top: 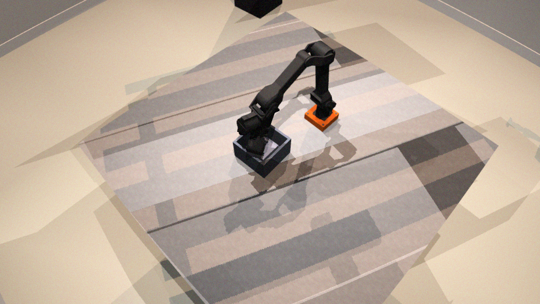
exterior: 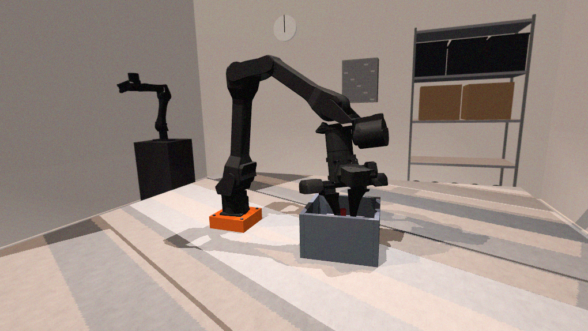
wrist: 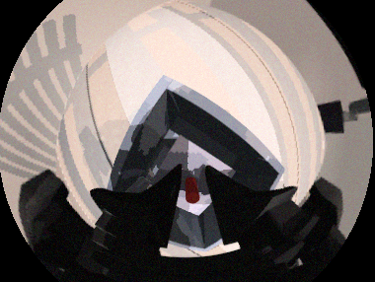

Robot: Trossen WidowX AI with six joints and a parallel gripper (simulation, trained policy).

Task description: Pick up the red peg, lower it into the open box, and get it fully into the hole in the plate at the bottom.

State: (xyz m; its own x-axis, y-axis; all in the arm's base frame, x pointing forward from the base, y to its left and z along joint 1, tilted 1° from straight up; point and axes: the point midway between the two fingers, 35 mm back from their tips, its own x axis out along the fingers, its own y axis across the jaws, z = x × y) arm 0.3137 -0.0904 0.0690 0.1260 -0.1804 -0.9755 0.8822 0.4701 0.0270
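Right now the red peg is 1 cm behind my gripper tip, 2 cm to the left of it and 2 cm below it. From my gripper tip the other things lie so: light plate 1 cm behind, 2 cm to the left, 2 cm below; then dark grey box 1 cm behind, 2 cm to the left, 4 cm below.
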